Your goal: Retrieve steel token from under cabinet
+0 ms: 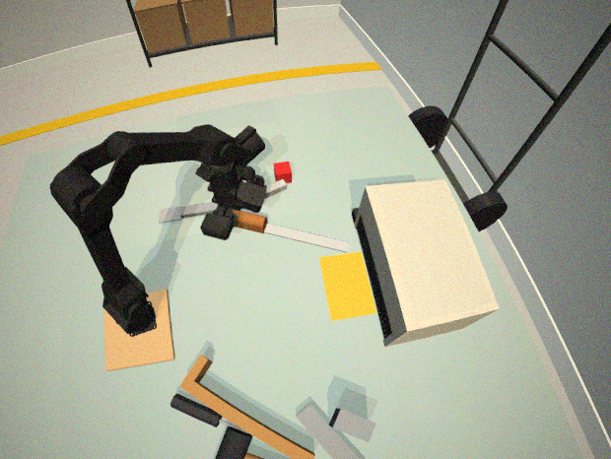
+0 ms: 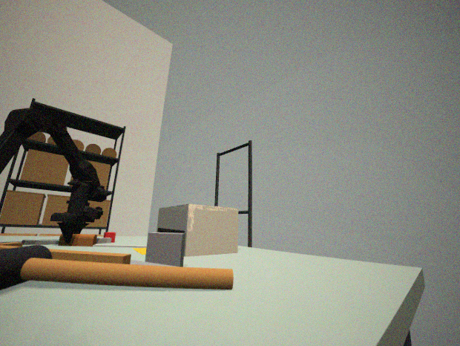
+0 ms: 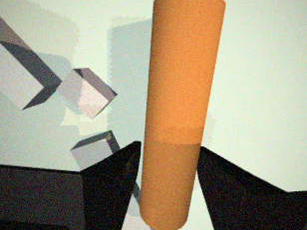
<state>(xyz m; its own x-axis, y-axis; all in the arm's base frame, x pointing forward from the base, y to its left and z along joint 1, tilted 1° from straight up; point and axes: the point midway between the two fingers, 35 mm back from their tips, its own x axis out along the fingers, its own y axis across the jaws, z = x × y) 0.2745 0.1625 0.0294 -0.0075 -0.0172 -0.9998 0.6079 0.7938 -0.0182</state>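
The small grey block is 60 mm ahead of my gripper tip and 20 mm to the left of it. Round my gripper tip: grey L-shaped strip: 100 mm behind, 70 mm to the left; then white bar: 110 mm ahead, 50 mm to the left; then red cube: 160 mm ahead, 80 mm to the left, 10 mm above.
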